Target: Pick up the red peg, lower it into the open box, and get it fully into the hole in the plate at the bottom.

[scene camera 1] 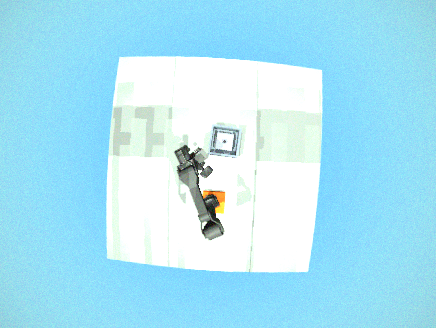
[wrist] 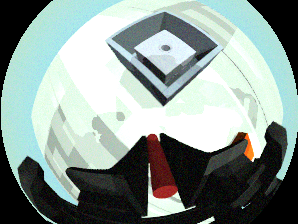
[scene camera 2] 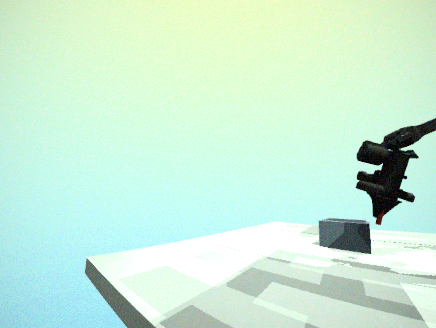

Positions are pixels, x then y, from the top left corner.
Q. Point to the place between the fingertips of my gripper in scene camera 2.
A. At 376, 217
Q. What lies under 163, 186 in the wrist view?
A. A red peg.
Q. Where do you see a grey box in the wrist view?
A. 122, 42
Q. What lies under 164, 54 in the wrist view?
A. A grey plate.
